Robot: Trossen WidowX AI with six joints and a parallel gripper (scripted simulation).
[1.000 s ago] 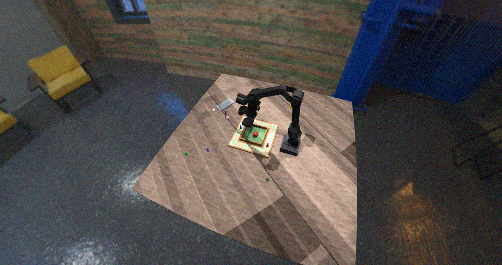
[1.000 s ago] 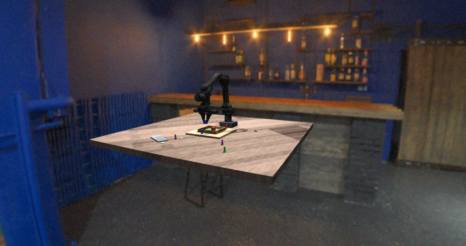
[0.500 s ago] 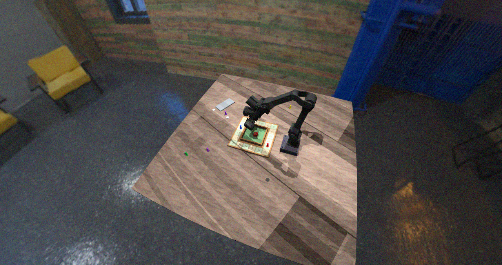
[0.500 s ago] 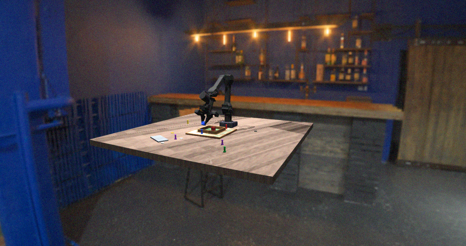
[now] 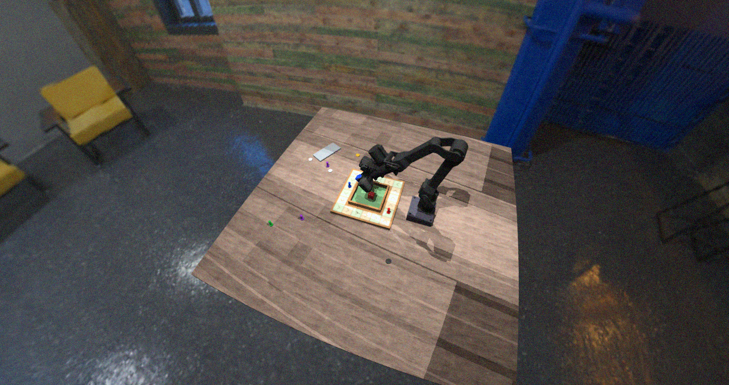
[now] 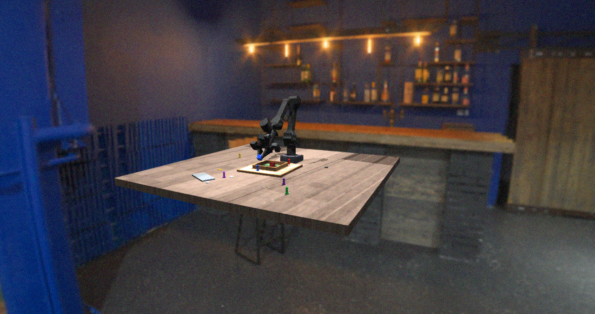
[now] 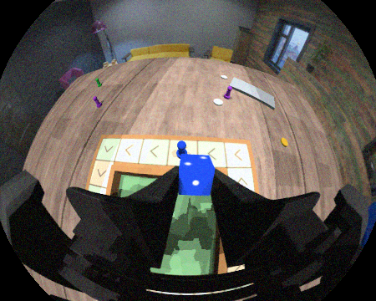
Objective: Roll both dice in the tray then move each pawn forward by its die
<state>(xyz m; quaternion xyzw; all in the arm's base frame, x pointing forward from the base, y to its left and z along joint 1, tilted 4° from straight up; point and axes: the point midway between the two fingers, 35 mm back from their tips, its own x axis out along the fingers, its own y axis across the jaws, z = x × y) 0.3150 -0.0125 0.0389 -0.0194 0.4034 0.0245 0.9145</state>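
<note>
My gripper tip is 18 cm past the red pawn, 9 cm to the right of it and 5 cm above it. The rest, counted from my gripper tip: grey card: 28 cm ahead, 17 cm to the right, 7 cm below; then yellow token: 11 cm ahead, 21 cm to the right, 7 cm below; then blue pawn: 4 cm ahead, 2 cm to the left, 5 cm below.
</note>
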